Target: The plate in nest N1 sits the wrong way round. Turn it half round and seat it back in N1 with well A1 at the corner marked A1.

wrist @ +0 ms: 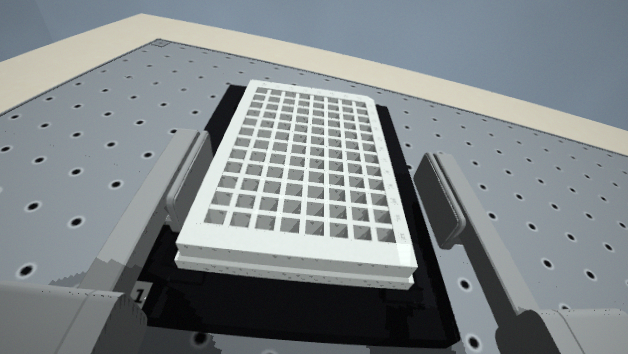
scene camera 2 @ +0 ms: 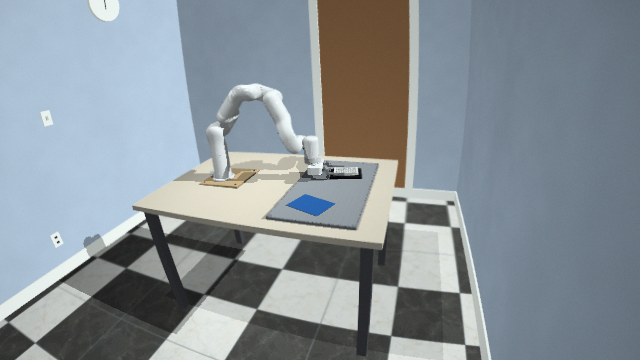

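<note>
The white well plate point(scene camera 2: 346, 171) point(wrist: 300, 160) lies in the black nest point(scene camera 2: 360, 176) point(wrist: 300, 320), long side pointing away in the wrist view. A wide dark band of nest shows at its near end and little at its far end; I cannot tell if it sits flat. Small numbers run down its right rim, and its far right corner is cut. The nest's A1 mark cannot be made out. My gripper point(scene camera 2: 330, 171) point(wrist: 316, 187) is partly open, fingers on either side of the plate. The left pad is close to the plate's edge; the right pad stands apart from it.
The nest stands on a grey perforated board point(scene camera 2: 340, 215) point(wrist: 95, 202) on the table point(scene camera 2: 200, 200) point(wrist: 117, 36). A tag with "1" point(wrist: 140, 295) is at the nest's near left corner. A blue sheet point(scene camera 2: 310, 205) lies on the board. The arm stands on a wooden base plate point(scene camera 2: 245, 178).
</note>
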